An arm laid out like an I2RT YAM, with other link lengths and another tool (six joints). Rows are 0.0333 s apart.
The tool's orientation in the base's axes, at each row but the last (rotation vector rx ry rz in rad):
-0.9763 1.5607 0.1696
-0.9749 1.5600 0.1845
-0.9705 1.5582 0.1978
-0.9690 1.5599 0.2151
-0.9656 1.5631 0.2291
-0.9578 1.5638 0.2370
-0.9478 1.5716 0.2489
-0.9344 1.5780 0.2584
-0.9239 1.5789 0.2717
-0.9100 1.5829 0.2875
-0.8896 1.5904 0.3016
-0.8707 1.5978 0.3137
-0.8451 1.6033 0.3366
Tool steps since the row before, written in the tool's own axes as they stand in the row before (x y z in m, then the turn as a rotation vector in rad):
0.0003 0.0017 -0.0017 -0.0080 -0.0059 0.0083
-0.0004 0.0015 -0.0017 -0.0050 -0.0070 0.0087
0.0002 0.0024 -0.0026 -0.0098 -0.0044 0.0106
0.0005 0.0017 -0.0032 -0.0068 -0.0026 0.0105
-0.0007 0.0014 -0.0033 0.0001 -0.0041 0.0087
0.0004 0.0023 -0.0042 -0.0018 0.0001 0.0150
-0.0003 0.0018 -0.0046 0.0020 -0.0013 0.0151
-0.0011 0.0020 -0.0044 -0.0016 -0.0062 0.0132
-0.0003 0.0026 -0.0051 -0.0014 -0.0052 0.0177
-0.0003 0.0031 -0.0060 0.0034 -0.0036 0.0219
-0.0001 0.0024 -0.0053 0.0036 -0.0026 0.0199
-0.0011 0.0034 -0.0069 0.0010 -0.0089 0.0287
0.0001 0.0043 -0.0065 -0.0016 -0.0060 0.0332
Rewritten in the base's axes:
-0.0024 -0.0001 -0.0005 0.0094 0.0051 0.0072
-0.0023 0.0001 0.0002 0.0107 0.0033 0.0049
-0.0035 -0.0002 -0.0004 0.0100 0.0083 0.0077
-0.0035 -0.0012 -0.0003 0.0089 0.0080 0.0043
-0.0034 -0.0009 0.0010 0.0091 0.0029 -0.0008
-0.0046 -0.0014 -0.0001 0.0107 0.0104 -0.0022
-0.0046 -0.0016 0.0008 0.0120 0.0079 -0.0052
-0.0046 -0.0010 0.0014 0.0138 0.0050 0.0002
-0.0055 -0.0014 0.0007 0.0164 0.0085 -0.0014
-0.0065 -0.0017 0.0008 0.0185 0.0104 -0.0074
-0.0055 -0.0018 0.0007 0.0164 0.0097 -0.0074
-0.0074 -0.0017 0.0017 0.0271 0.0120 -0.0053
-0.0077 -0.0012 0.0003 0.0284 0.0177 -0.0046

